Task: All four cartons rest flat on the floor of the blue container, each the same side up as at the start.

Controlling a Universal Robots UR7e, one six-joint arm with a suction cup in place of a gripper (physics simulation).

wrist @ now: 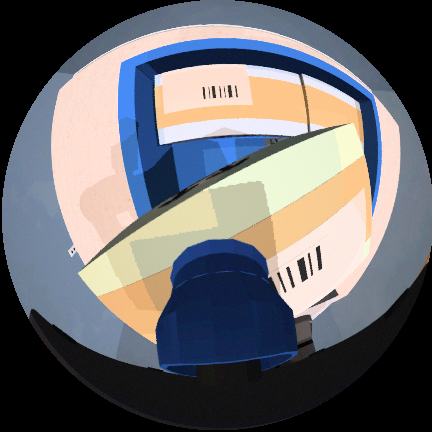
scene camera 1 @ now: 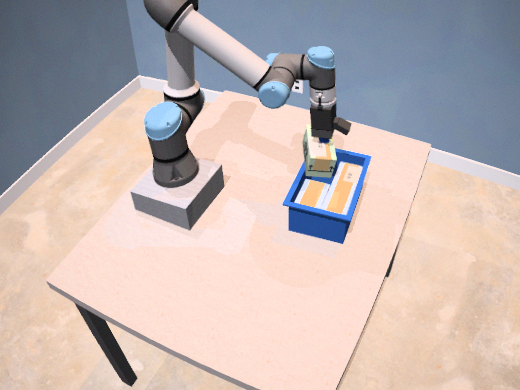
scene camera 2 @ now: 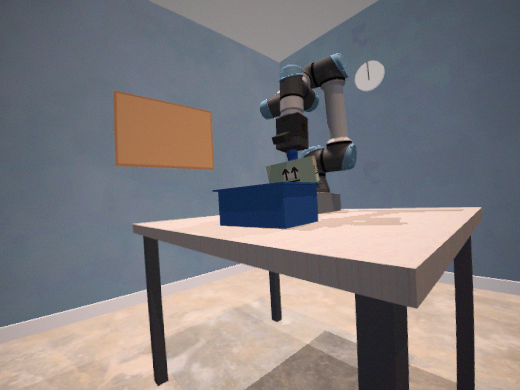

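Pixels of known places: hand, tool point: [wrist: 219,255] [scene camera 1: 324,143] [scene camera 2: 292,164]; arm's base, link origin: [scene camera 1: 176,172].
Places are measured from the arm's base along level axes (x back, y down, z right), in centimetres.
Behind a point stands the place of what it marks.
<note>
The green carton [scene camera 1: 320,162] @(x -42.5, y -8.3, z -16.5 cm) [scene camera 2: 305,171] @(x -39.9, y -6.5, z -29.2 cm) [wrist: 305,167] @(x -43.9, y -9.8, z -22.0 cm) hangs from my suction cup [scene camera 1: 324,140] [scene camera 2: 292,155] [wrist: 219,257], which is on its taped, labelled top. It is tilted: in scene camera 2 its right end is higher than its left. It is over the back left part of the blue container [scene camera 1: 367,161] @(x -53.1, y -3.0, z -30.2 cm) [scene camera 2: 251,206] @(x -54.1, y 3.0, z -20.2 cm) [wrist: 126,100] @(x -48.3, y -3.0, z -31.7 cm), its lower edge hidden by the wall in scene camera 2; contact with the rim is unclear. Inside, white cartons with orange tape lie flat: a far right one [scene camera 1: 348,174] @(x -48.9, y 0.1, z -24.9 cm) [wrist: 230,112] @(x -47.3, y 0.2, z -23.3 cm), a near right one [scene camera 1: 337,199] @(x -50.4, y -0.2, z -12.5 cm) [wrist: 330,107] @(x -51.3, y -0.2, z -12.0 cm) and a front left one [scene camera 1: 312,193] @(x -42.7, y -0.2, z -11.3 cm).
The container stands on the table [scene camera 1: 200,300] @(x -30.7, y 9.0, z 32.2 cm) [scene camera 2: 375,240] @(x -55.9, y 9.0, z -57.0 cm), near its right side in scene camera 1. The arm's grey base block [scene camera 1: 205,200] @(x -12.5, y 5.1, z 2.1 cm) [scene camera 2: 330,201] @(x 0.6, y 4.0, z -8.8 cm) stands to the container's left in that view. Blue container floor shows below the green carton in the wrist view.
</note>
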